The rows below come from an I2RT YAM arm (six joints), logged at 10 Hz.
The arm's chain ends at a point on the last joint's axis. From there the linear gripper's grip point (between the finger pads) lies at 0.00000 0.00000 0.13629 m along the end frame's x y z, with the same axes.
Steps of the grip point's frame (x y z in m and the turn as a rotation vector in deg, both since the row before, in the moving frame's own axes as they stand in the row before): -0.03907, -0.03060, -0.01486, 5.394, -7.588, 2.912; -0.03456, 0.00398, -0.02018, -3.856, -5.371, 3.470; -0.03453, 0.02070, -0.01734, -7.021, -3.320, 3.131; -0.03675, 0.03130, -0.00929, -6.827, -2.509, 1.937; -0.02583, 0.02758, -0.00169, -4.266, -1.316, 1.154; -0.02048, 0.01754, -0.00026, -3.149, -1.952, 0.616; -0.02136, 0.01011, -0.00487, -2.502, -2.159, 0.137; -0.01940, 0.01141, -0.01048, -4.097, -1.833, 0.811; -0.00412, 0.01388, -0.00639, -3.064, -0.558, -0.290; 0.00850, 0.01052, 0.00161, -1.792, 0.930, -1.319; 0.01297, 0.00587, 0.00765, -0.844, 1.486, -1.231; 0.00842, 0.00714, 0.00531, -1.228, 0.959, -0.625
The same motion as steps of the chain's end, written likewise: -0.02143, -0.01737, -0.01307, 5.394, -7.588, 2.912; -0.02154, -0.00478, -0.01927, -3.856, -5.371, 3.470; -0.02621, 0.00427, -0.01609, -7.021, -3.320, 3.131; -0.03052, 0.01521, -0.00819, -6.827, -2.509, 1.937; -0.02260, 0.01747, -0.00128, -4.266, -1.316, 1.154; -0.01580, 0.01008, 0.00002, -3.149, -1.952, 0.616; -0.01622, 0.00417, -0.00464, -2.502, -2.159, 0.137; -0.01498, 0.00171, -0.01006, -4.097, -1.833, 0.811; -0.00281, 0.00659, -0.00619, -3.064, -0.558, -0.290; 0.00624, 0.00628, 0.00169, -1.792, 0.930, -1.319; 0.00941, 0.00390, 0.00771, -0.844, 1.486, -1.231; 0.00612, 0.00423, 0.00536, -1.228, 0.959, -0.625
